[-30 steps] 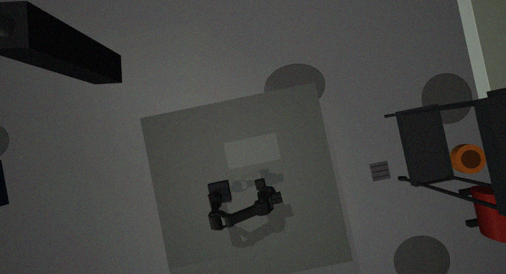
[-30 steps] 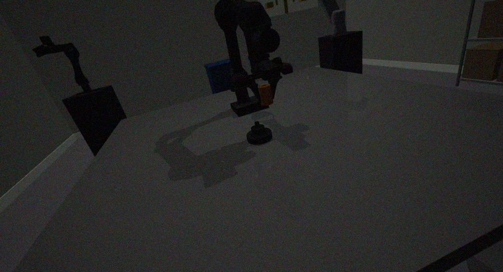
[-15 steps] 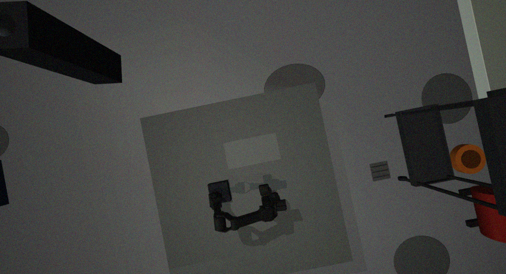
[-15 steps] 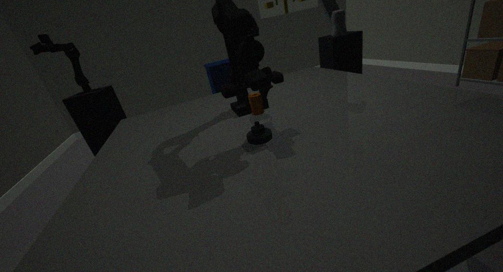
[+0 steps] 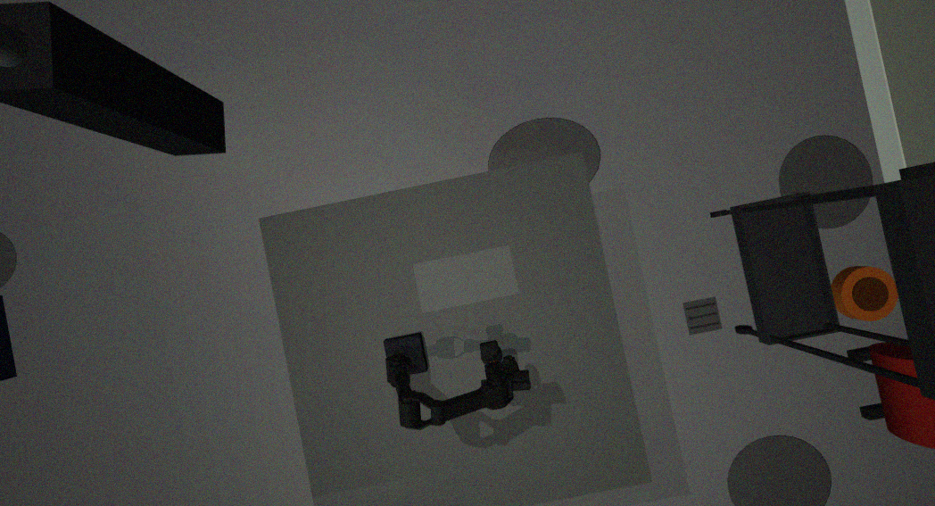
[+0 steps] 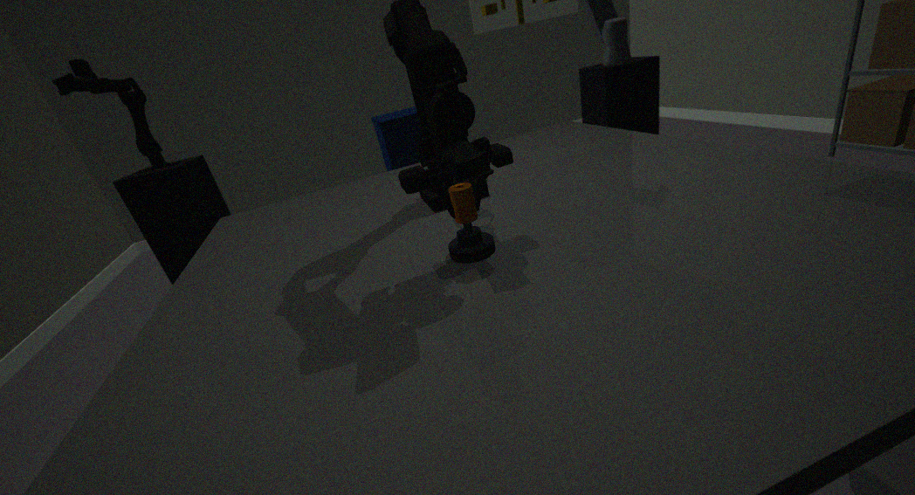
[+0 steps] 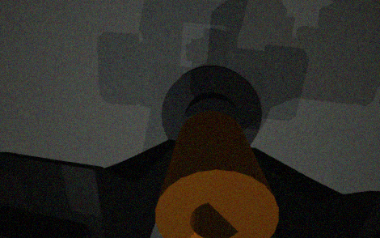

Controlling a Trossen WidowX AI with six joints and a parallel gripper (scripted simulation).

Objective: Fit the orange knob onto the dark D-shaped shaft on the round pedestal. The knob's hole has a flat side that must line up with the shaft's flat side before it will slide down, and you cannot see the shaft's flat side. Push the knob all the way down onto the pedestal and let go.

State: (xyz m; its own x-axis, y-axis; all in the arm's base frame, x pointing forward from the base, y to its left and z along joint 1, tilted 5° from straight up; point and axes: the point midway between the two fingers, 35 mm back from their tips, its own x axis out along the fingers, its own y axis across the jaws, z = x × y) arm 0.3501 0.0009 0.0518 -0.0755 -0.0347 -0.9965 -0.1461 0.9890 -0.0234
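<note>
Right now my gripper tip is 40 mm above the dark round pedestal. Also, from my gripper tip: orange knob: 20 mm above.
</note>
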